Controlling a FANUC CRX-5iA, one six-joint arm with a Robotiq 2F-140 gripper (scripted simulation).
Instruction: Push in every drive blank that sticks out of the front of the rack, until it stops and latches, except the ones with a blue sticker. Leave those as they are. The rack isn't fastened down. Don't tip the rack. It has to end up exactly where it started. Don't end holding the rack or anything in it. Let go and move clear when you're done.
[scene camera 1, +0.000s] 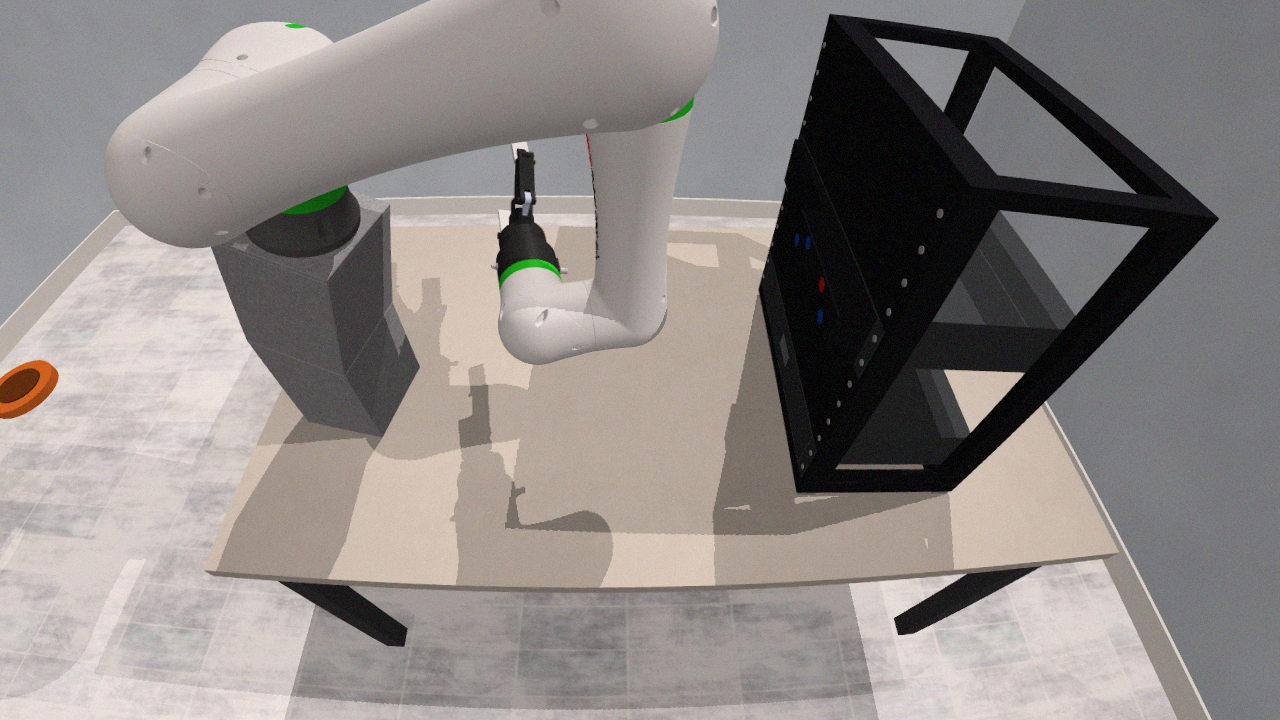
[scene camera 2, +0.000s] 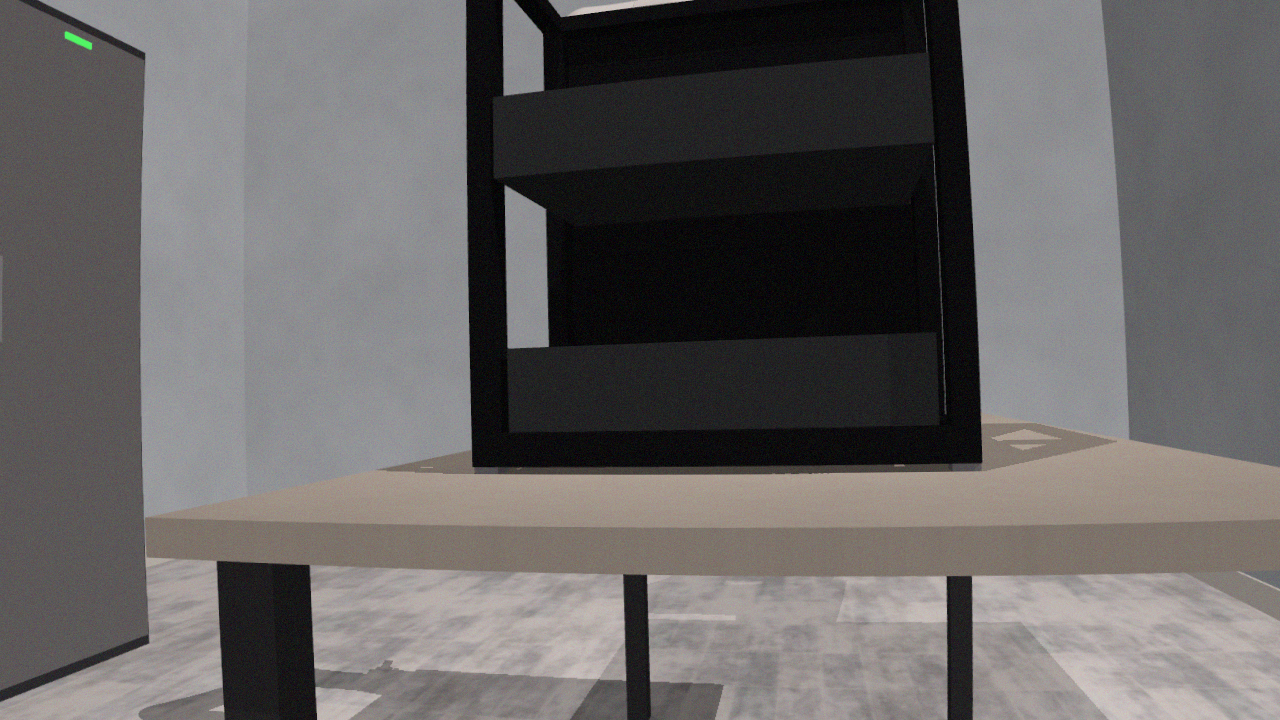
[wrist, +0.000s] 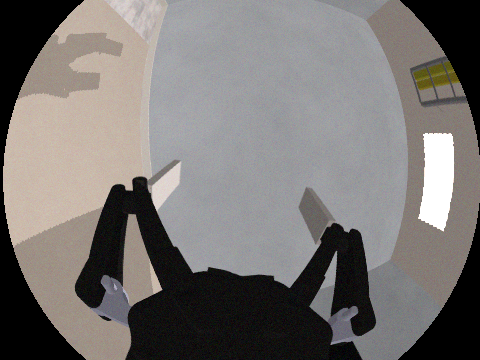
The gripper shows in scene camera 1 (511, 178) and in the wrist view (242, 185).
